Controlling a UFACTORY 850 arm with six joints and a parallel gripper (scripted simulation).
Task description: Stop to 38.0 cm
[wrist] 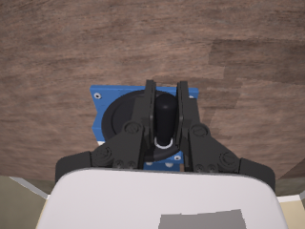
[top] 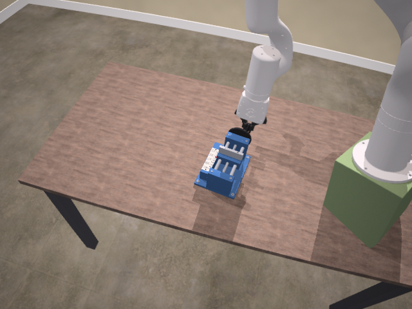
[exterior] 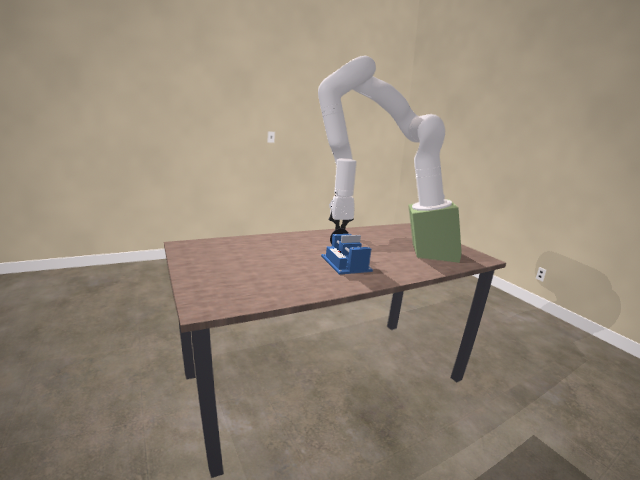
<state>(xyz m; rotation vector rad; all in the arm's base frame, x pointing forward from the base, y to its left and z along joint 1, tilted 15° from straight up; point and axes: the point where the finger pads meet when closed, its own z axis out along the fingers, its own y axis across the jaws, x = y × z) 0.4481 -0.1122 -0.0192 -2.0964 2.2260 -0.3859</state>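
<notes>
My gripper is now 1 cm short of the black handwheel, 2 cm to the right of it and 1 cm above it. Round my hand: grey stop block 4 cm ahead, 15 cm to the left, 1 cm below.
</notes>
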